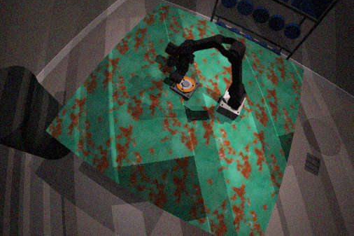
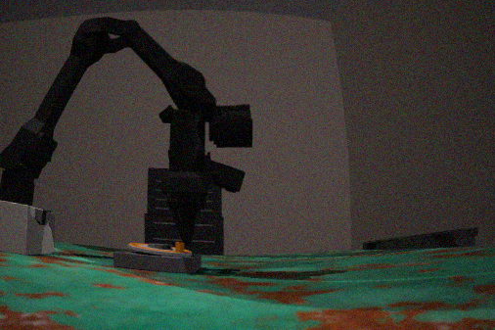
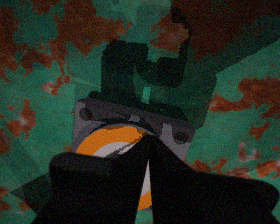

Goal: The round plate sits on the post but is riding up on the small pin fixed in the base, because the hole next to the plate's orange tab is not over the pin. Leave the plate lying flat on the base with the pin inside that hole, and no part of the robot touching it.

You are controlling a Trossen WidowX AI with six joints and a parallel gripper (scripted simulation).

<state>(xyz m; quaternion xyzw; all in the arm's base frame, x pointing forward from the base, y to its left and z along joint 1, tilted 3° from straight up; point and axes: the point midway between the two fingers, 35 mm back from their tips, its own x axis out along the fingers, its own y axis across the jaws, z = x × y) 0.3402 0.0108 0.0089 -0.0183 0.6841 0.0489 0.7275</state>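
The square grey base lies 50 mm behind my gripper tip, 20 mm to the left of it and 20 mm below it. Round my gripper tip: round plate: 30 mm behind, 10 mm to the left, 10 mm below.
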